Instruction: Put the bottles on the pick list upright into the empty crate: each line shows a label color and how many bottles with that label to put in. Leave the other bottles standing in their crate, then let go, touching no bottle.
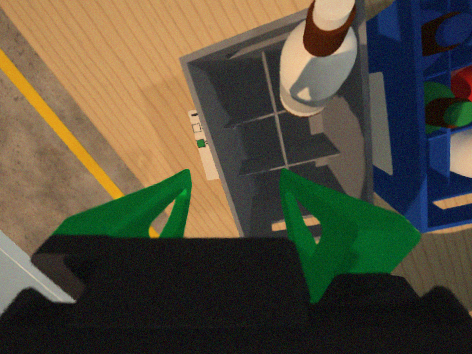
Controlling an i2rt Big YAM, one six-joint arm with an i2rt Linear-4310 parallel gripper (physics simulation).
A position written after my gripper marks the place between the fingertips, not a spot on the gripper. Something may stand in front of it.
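Observation:
Pick list [209,166], my gripper [235,176], both visible.

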